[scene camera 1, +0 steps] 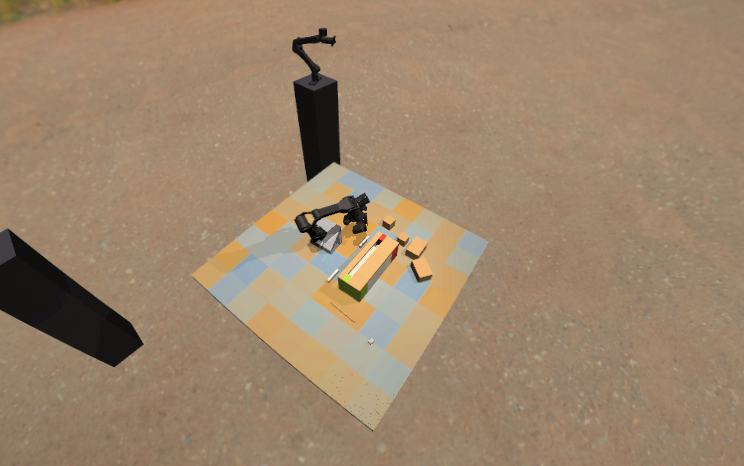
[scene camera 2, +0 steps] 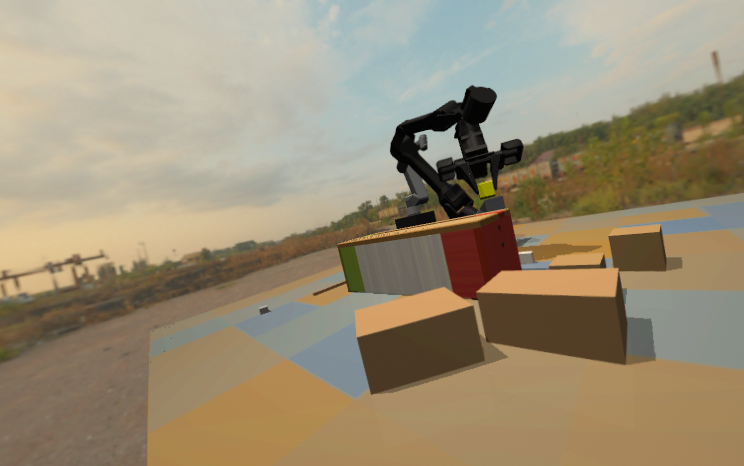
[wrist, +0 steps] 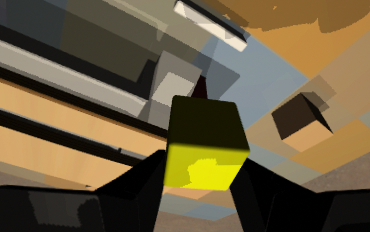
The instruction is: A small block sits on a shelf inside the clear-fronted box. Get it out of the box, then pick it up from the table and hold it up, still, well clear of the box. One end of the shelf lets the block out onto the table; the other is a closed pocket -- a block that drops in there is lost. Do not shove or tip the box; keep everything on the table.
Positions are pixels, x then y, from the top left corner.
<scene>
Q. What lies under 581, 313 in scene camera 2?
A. A tan block.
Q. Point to a tan block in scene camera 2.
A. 403, 341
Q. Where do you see a tan block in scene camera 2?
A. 640, 248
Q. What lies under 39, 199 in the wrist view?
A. The gripper.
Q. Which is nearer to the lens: the long box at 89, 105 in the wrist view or the tan block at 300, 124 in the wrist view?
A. The long box.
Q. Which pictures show the long box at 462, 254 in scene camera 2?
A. Scene camera 1, scene camera 2 and the wrist view: all of them.
</scene>
